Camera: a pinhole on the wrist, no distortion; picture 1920 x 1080 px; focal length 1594.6 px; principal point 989.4 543.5 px. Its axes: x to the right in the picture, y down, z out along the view. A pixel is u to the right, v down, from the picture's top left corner.
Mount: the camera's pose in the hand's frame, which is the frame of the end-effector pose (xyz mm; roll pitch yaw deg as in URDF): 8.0 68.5 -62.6 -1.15 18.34 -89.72
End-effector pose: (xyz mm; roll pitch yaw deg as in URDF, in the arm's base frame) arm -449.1 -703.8 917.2 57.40 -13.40 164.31
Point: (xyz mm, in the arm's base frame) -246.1 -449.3 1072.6
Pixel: 772.9 143.4
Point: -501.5 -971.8 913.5
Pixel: behind the camera
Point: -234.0 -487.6 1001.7
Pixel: outside the picture
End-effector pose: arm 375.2 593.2 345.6 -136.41 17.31 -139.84
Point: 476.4 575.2 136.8
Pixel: 293.1 458.0
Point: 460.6 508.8 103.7
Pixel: 428.3 798.9
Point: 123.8 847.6 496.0
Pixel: behind the camera
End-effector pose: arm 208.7 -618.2 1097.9 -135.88 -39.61 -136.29
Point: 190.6 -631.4 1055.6
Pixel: 1028.2 222.7
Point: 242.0 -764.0 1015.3
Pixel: 1021.1 498.6
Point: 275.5 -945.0 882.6
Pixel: 741.3 480.7
